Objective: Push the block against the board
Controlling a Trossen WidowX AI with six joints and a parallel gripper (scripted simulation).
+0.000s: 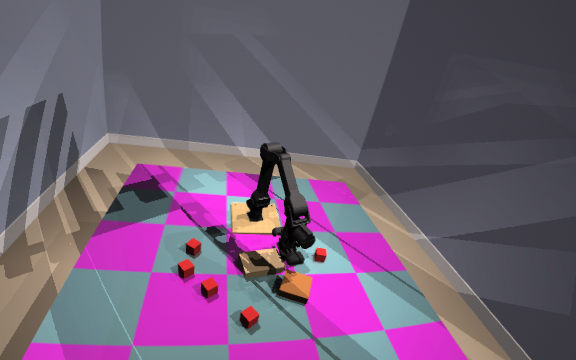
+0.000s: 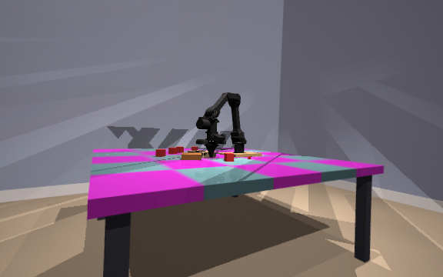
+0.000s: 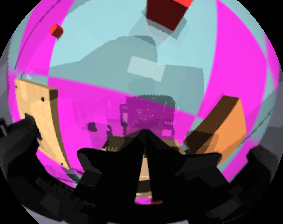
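My gripper tip is now 10 mm short of the tan board, 90 mm to the left of it and 10 mm below it. Also, from my gripper tip: square block: 130 mm ahead, 10 mm above.
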